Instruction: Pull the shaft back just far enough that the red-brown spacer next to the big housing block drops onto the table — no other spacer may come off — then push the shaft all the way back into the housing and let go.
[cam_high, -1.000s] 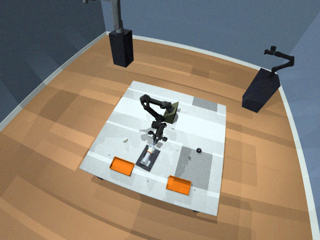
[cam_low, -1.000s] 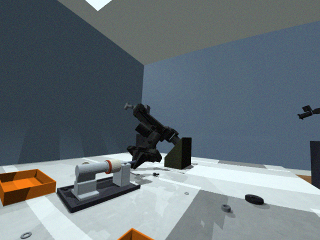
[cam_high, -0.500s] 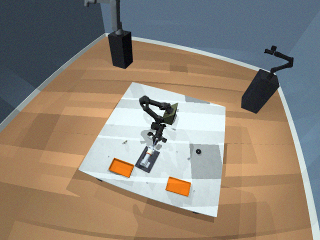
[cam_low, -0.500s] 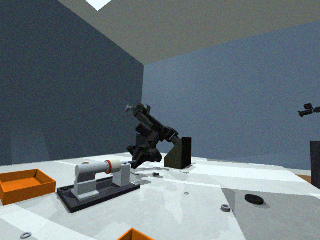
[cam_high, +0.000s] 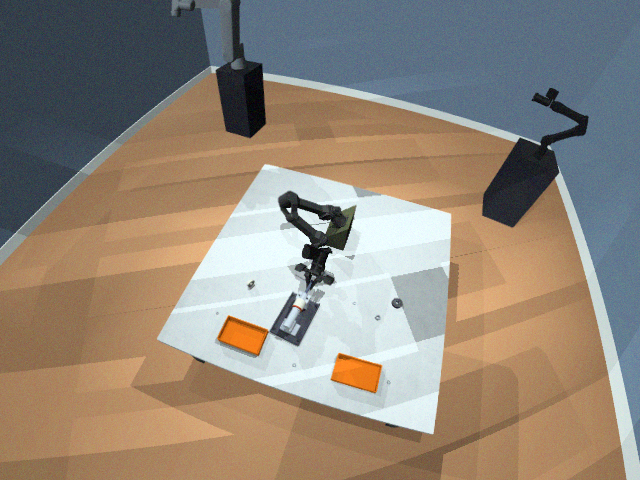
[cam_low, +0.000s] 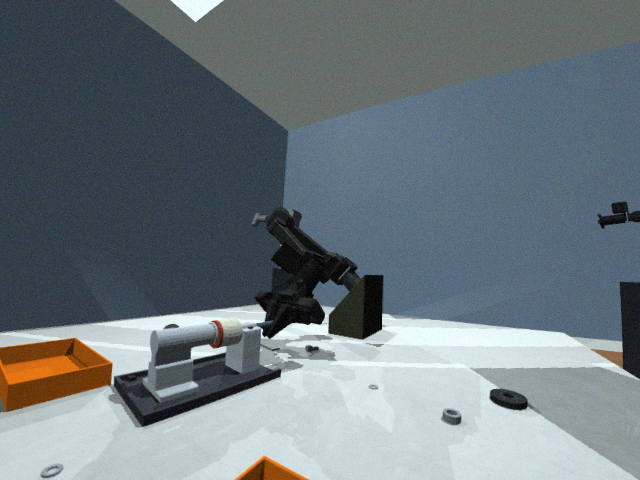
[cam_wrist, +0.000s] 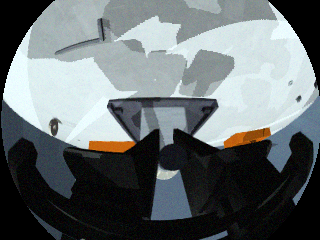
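Now: the dark shaft 40 mm ahead of my gripper tip and 20 mm above it. The rest, counted from my gripper tip: black washer 420 mm to the left, 140 mm behind, 50 mm below; then red-brown spacer 120 mm ahead, 20 mm above; then bolt 140 mm behind, 50 mm below, 20 mm to the left.
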